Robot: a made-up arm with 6 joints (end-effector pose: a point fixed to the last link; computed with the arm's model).
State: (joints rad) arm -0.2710 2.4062 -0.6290 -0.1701 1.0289 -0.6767
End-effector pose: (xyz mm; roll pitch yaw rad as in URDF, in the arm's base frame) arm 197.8 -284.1 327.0 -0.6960 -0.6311 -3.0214
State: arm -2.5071 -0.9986 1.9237 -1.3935 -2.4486 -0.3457
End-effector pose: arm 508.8 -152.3 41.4 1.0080 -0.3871 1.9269
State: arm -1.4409 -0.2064 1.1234 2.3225 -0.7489 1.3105
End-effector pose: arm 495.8 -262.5 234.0 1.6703 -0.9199 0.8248
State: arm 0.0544 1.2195 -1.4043 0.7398 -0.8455 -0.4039
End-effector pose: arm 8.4 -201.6 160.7 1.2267 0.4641 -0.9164
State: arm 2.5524 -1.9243 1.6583 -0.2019 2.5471 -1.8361
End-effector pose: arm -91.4 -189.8 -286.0 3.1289 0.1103 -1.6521
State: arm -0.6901 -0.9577 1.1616 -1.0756 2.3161 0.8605
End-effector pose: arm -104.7 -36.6 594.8 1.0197 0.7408 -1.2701
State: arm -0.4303 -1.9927 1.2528 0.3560 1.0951 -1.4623
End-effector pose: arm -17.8 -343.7 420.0 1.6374 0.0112 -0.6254
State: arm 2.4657 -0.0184 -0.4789 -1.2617 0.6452 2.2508
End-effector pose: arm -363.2 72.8 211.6 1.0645 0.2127 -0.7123
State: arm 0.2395 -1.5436 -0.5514 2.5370 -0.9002 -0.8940
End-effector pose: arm -58.4 52.6 242.4 2.1309 0.3008 0.1245
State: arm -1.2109 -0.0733 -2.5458 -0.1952 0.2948 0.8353
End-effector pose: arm -382.3 166.6 71.0 1.9852 -1.1394 -1.8542
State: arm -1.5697 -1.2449 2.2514 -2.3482 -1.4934 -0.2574
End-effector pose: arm 253.1 -170.1 357.9 -0.3669 0.7322 0.6238
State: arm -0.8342 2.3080 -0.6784 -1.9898 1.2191 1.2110
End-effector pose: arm 121.6 -273.4 83.3 -0.9151 -1.2923 2.7800
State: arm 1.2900 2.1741 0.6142 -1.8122 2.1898 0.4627
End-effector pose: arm -138.0 -167.7 363.4 0.1979 -0.3937 1.8682
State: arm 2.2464 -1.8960 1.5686 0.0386 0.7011 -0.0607
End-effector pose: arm -165.9 -512.3 -42.8 -1.2909 -0.0089 2.9667
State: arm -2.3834 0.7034 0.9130 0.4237 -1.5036 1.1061
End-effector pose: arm 507.8 383.6 -229.4 1.9610 0.3612 2.8641
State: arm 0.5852 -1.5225 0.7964 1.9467 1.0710 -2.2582
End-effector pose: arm -382.2 -215.2 421.7 1.4907 -0.4720 -0.4965
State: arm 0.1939 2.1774 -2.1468 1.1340 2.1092 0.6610
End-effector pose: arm -150.2 6.8 -116.7 -1.1429 -1.1176 0.6565
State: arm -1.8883 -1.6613 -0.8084 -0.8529 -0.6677 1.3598
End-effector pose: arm 67.2 231.5 452.0 0.4698 0.4729 -2.7233
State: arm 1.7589 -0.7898 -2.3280 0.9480 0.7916 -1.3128
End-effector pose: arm 159.1 223.3 88.6 -0.2992 -0.9682 -1.0801
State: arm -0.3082 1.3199 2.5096 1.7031 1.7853 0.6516
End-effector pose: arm -267.0 293.9 240.6 0.8751 -0.1887 -0.3671
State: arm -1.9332 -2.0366 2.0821 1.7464 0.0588 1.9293
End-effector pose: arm 256.7 -413.8 -302.3 -2.0413 -1.1484 -1.7600
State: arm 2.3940 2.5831 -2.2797 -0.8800 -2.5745 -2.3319
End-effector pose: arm -157.2 154.9 284.5 -1.1705 -0.7586 -0.5394
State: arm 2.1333 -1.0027 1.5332 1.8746 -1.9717 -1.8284
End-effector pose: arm -171.9 -176.3 -334.0 1.8944 -0.9278 -3.1027
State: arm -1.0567 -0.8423 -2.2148 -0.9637 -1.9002 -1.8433
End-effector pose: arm -155.8 -142.7 120.0 -2.8553 0.1607 2.1169
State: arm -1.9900 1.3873 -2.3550 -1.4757 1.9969 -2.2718
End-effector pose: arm 42.5 215.4 232.9 0.7419 0.7922 1.7539
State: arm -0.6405 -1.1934 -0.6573 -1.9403 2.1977 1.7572
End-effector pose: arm 23.1 117.2 391.2 -0.1705 0.5281 -0.1811
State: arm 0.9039 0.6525 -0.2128 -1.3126 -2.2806 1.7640
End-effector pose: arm 59.2 252.3 196.0 3.1176 0.5135 -1.8220
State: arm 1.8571 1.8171 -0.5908 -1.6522 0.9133 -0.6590
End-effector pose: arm -65.4 60.3 262.6 0.1599 -0.3984 -1.9375
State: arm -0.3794 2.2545 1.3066 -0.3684 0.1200 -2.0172
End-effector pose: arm 200.3 18.4 275.4 -2.9585 0.5280 0.5711
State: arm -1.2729 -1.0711 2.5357 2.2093 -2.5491 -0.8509
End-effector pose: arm 127.7 -420.9 337.8 0.8259 1.4368 0.6088
